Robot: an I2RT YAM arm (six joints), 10 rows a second.
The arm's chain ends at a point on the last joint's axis. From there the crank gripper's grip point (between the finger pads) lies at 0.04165 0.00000 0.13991 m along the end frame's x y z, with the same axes.
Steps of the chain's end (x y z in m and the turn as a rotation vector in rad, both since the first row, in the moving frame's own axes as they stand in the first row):
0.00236, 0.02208, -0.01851, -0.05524, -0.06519, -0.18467
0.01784, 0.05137, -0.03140, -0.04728, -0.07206, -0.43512
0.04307, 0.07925, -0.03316, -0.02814, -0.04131, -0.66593
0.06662, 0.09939, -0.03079, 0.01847, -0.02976, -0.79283
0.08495, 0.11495, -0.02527, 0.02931, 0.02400, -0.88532
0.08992, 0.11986, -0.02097, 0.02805, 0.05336, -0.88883
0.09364, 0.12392, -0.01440, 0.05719, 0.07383, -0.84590
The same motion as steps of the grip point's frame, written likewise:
-0.00678, 0.02303, -0.01611, -0.05524, -0.06519, -0.18467
0.00552, 0.04246, -0.02859, -0.04728, -0.07206, -0.43512
0.03004, 0.05906, -0.03136, -0.02814, -0.04131, -0.66593
0.04947, 0.06896, -0.03005, 0.01847, -0.02976, -0.79283
0.07089, 0.07775, -0.02674, 0.02931, 0.02400, -0.88532
0.07936, 0.08105, -0.02363, 0.02805, 0.05336, -0.88883
0.08545, 0.08169, -0.01864, 0.05719, 0.07383, -0.84590

